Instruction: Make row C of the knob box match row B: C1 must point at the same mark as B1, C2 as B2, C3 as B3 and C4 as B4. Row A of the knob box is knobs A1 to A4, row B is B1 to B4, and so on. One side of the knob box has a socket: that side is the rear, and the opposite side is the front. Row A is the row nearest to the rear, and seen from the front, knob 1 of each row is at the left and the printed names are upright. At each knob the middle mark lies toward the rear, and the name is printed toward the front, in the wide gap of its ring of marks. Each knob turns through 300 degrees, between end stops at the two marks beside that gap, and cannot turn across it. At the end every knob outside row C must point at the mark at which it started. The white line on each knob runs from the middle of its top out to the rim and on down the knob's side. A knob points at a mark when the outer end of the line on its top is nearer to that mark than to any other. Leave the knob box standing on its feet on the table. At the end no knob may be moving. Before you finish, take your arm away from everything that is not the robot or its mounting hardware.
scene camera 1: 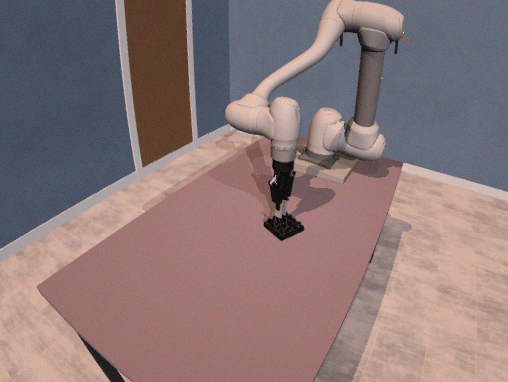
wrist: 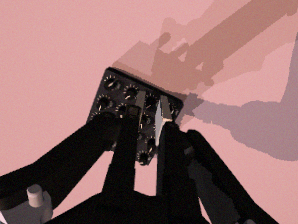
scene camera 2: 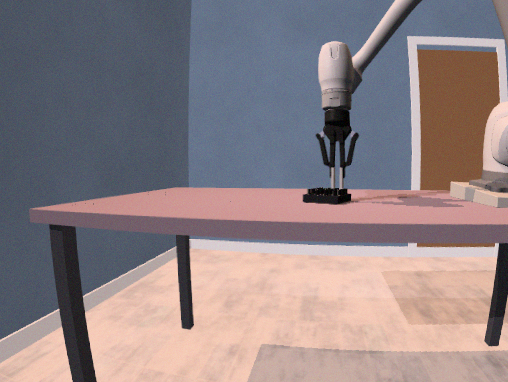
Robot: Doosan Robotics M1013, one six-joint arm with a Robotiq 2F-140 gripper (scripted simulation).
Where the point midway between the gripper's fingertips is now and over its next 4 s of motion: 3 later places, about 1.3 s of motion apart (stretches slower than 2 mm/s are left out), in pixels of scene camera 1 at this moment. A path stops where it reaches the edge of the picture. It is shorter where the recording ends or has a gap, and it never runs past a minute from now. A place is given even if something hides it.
The gripper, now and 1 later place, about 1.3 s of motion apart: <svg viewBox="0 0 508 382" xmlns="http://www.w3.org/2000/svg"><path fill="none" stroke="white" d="M280 215L281 191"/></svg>
